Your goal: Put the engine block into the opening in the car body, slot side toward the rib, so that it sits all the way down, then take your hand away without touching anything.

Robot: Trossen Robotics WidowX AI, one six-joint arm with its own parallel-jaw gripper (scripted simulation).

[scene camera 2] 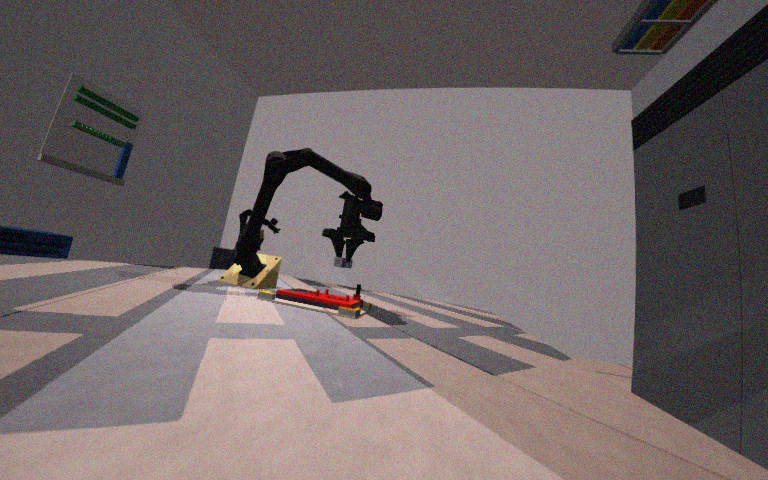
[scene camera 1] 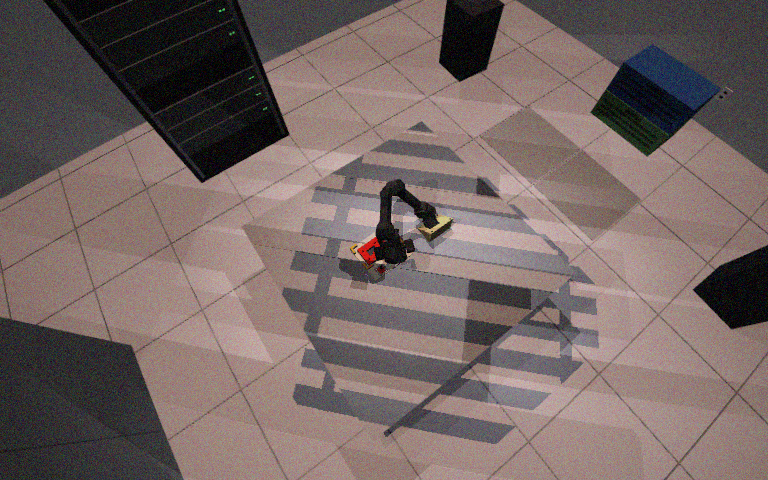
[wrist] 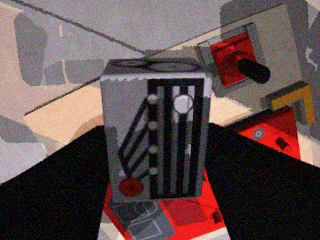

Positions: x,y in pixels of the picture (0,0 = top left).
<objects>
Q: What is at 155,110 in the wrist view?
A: An engine block.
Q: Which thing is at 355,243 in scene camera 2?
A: My gripper.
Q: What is my gripper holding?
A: An engine block.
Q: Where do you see a red car body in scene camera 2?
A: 305,296
</objects>
